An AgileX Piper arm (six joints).
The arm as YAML. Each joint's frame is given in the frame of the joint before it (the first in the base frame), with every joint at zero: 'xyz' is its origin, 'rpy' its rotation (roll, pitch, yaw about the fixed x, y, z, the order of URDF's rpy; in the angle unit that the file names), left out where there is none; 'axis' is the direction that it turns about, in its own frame. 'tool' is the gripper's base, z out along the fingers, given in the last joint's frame.
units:
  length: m
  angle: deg
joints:
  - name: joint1
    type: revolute
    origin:
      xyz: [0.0, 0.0, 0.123]
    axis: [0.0, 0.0, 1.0]
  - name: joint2
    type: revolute
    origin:
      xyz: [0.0, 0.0, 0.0]
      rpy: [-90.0, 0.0, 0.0]
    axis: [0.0, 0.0, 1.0]
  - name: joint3
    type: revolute
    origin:
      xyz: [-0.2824, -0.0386, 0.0]
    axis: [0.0, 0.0, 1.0]
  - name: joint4
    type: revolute
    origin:
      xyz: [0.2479, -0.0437, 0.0]
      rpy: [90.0, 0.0, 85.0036]
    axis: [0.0, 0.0, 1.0]
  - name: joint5
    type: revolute
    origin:
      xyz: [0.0, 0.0, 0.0]
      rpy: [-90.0, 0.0, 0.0]
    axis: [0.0, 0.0, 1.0]
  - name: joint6
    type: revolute
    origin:
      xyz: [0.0, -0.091, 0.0]
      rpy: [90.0, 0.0, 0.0]
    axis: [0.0, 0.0, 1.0]
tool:
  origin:
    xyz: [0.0, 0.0, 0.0]
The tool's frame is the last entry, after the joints.
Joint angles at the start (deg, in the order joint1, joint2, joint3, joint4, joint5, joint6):
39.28 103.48 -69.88 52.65 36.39 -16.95
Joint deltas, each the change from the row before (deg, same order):
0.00 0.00 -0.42 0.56 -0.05 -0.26
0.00 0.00 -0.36 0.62 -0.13 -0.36
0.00 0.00 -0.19 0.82 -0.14 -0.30
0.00 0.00 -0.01 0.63 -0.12 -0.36
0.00 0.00 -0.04 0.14 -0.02 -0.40
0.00 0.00 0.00 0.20 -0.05 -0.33
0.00 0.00 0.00 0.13 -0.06 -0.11
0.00 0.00 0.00 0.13 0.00 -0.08
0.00 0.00 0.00 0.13 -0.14 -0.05
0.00 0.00 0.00 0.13 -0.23 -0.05
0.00 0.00 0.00 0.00 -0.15 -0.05
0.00 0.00 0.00 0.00 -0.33 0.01
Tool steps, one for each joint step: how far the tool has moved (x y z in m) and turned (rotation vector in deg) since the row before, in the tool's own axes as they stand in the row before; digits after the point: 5 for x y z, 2 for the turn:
-0.00193 0.00194 -0.00080 -0.49 -0.47 -0.01
-0.00182 0.00175 -0.00068 -0.47 -0.51 -0.03
-0.00121 0.00133 -0.00036 -0.50 -0.42 0.27
-0.00040 0.00054 -0.00002 -0.32 -0.24 0.14
-0.00023 0.00026 -0.00007 -0.09 -0.07 -0.31
-0.00013 0.00015 0.00000 -0.09 -0.09 -0.17
-0.00013 0.00008 0.00000 -0.05 -0.08 0.00
-0.00004 0.00011 0.00000 -0.07 -0.02 0.03
-0.00025 0.00004 0.00000 -0.03 -0.16 0.06
-0.00038 -0.00001 0.00000 0.00 -0.24 0.06
-0.00022 -0.00008 0.00000 0.05 -0.14 -0.05
-0.00049 -0.00017 0.00000 0.11 -0.31 0.01

